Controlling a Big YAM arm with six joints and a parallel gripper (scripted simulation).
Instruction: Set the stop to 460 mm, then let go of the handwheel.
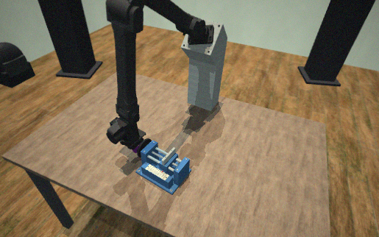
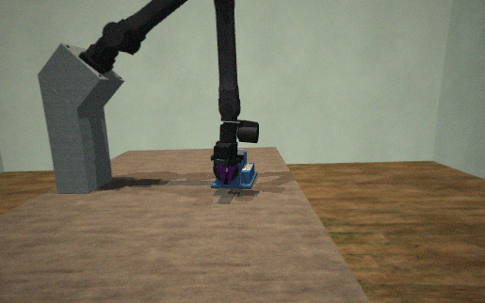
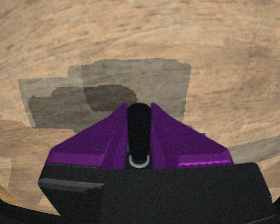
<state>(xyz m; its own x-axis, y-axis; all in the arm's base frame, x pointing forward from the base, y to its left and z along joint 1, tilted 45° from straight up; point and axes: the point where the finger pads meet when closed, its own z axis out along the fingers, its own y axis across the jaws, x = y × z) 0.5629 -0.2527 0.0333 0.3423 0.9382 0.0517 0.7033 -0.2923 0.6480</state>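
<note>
Now: the black handwheel 3 cm to the left of my hand, 1 cm ahead of it and 1 cm above it. From my hand the other things lie so: dark handle: 1 cm to the left, 1 cm ahead; then stop fixture: 16 cm to the left, 8 cm ahead, 5 cm above.
</note>
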